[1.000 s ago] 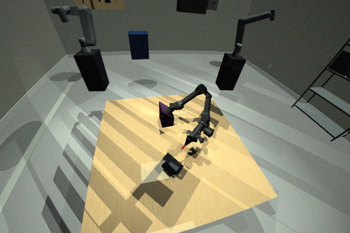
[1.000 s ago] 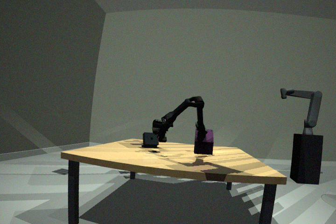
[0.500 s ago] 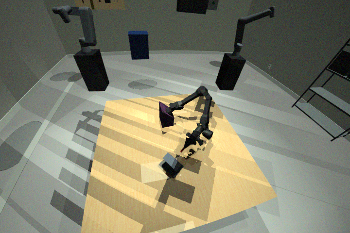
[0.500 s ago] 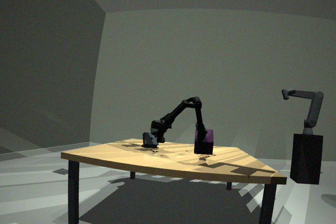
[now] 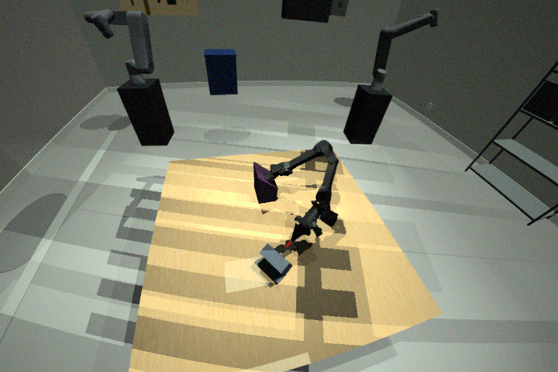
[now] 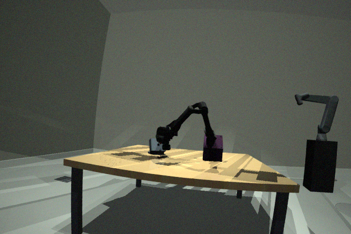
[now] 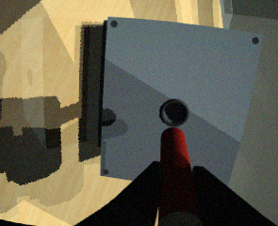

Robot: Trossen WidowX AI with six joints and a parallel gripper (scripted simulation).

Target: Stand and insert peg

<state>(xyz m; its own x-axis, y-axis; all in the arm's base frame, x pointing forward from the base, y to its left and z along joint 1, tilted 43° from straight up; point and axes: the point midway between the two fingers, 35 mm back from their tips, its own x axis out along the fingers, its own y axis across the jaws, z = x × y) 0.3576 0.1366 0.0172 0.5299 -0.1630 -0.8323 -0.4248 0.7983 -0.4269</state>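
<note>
Right now the grey sloped panel is 7 cm ahead of my gripper tip, 7 cm to the right of it and 4 cm below it. Also, from my gripper tip: red peg: 1 cm behind, 1 cm to the left, 1 cm above.
</note>
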